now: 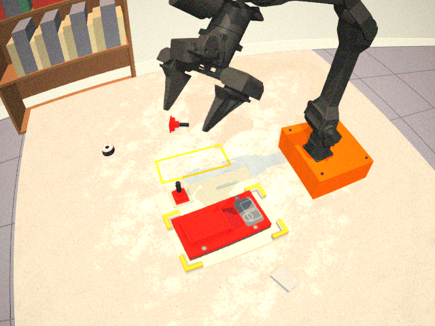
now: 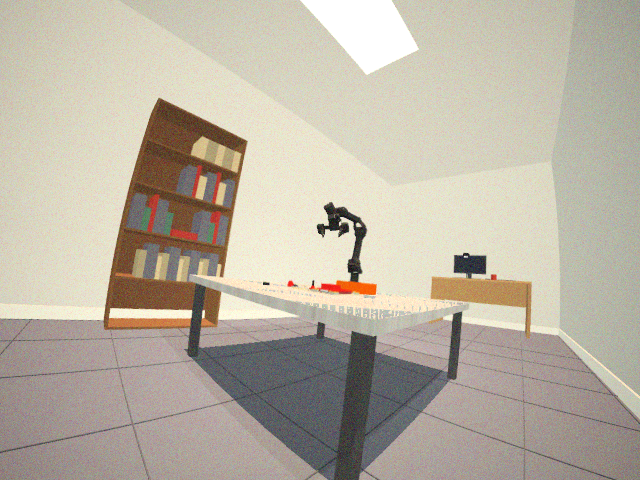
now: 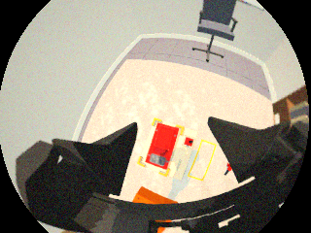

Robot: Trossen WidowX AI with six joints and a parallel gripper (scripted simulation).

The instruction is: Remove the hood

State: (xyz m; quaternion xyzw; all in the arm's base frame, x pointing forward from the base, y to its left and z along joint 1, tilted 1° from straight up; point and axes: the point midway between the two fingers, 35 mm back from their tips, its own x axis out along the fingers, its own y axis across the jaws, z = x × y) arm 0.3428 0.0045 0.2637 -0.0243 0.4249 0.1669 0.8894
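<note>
The red hood lies 270 mm below my gripper tip, 30 mm to the left of it and 10 mm behind it. From my gripper tip the other things lie so: wheel 340 mm to the right, 300 mm below, 130 mm ahead.
</note>
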